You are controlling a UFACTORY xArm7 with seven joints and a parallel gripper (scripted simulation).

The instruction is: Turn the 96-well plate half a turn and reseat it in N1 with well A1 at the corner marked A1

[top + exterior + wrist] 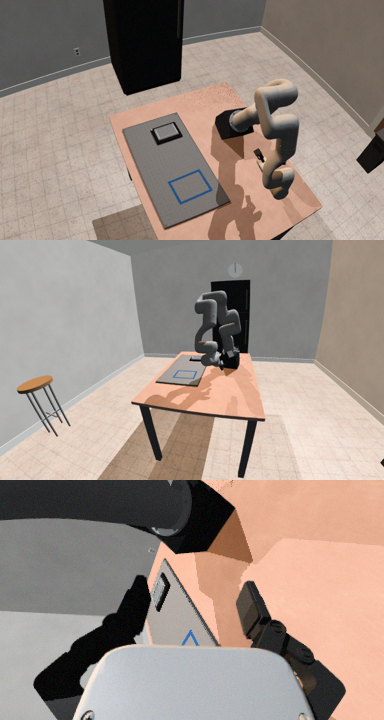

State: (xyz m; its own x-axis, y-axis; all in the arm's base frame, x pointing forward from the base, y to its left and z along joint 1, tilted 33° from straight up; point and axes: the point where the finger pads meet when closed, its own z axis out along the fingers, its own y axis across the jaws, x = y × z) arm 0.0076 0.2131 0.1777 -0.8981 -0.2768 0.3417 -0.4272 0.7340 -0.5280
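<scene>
My hand is 380 mm short of the 96-well plate, 420 mm to the left of it and 180 mm above it. From my hand the other things lie so: pale A1 mark: 470 mm ahead, 460 mm to the right, 190 mm below; then black plate nest N1: 380 mm ahead, 420 mm to the right, 200 mm below.
</scene>
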